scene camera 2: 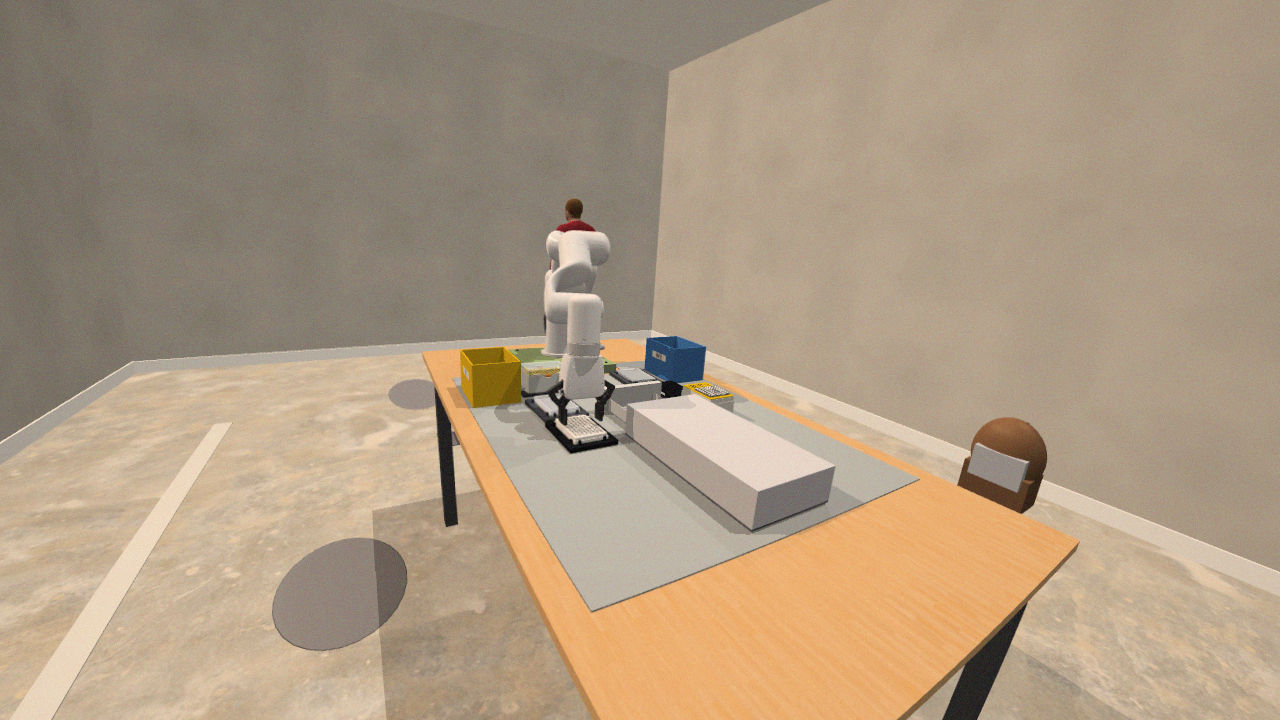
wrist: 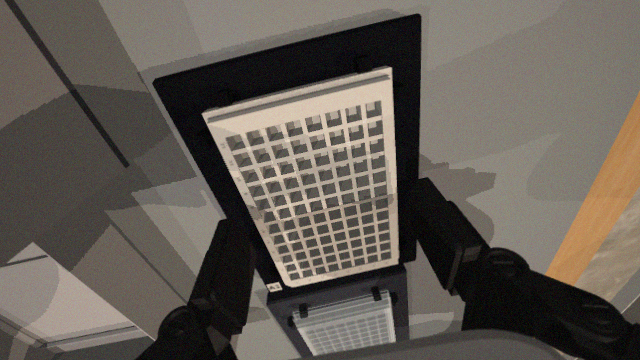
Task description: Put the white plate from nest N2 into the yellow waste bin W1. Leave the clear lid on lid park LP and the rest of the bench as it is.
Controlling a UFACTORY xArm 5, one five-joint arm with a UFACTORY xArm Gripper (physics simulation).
my gripper: scene camera 2; wrist
same spot on my gripper: [wrist: 500,292] = [scene camera 2: 565,403]
same spot on grey mat: [wrist: 518,113] = [scene camera 2: 531,447]
